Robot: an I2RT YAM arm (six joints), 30 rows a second.
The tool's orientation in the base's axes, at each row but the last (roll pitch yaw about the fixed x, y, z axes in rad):
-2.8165 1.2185 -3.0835
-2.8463 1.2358 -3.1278
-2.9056 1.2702 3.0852
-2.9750 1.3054 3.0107
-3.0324 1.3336 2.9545
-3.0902 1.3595 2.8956
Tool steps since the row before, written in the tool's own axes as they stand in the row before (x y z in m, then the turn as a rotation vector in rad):
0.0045 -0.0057 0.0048 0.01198 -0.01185 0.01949
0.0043 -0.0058 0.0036 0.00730 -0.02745 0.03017
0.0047 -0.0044 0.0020 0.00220 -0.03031 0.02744
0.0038 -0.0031 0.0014 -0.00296 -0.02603 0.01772
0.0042 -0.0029 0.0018 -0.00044 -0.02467 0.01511
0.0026 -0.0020 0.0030 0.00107 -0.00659 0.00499
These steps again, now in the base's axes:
0.0014 -0.0069 -0.0052 0.01065 -0.01686 -0.01631
0.0003 -0.0066 -0.0046 0.01780 -0.03480 -0.01376
-0.0008 -0.0047 -0.0048 0.01601 -0.03685 -0.00790
-0.0006 -0.0032 -0.0039 0.00962 -0.03012 -0.00059
-0.0001 -0.0031 -0.0044 0.00701 -0.02796 -0.00247
0.0017 -0.0026 -0.0031 0.00252 -0.00768 -0.00202

